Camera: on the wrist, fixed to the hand. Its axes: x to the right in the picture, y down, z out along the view.
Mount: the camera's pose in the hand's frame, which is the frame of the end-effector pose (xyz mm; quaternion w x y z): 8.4 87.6 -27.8 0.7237 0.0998 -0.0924 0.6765
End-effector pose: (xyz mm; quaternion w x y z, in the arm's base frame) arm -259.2 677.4 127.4 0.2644 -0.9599 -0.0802 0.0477
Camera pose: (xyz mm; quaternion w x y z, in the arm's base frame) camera -235.9 590.8 105.6 0.2475 -0.7182 0.5717 0.3101
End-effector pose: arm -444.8 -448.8 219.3 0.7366 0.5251 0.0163 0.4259
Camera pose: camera -506.0 -414.8 279.4 0.1941 0.5039 -0.3690 0.7564
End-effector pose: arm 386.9 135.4 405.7 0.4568 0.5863 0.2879 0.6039
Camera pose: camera 342.0 111.6 482.7 0.1099 -0.7205 0.1702 -0.6632
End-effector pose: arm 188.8 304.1 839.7 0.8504 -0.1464 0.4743 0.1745
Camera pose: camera 133.7 372.4 811.1 0.5558 0.3159 0.3811 0.6678
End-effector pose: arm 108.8 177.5 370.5 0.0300 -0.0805 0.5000 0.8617
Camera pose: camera 92.0 109.5 430.6 0.5070 -0.3626 -0.4996 -0.6015
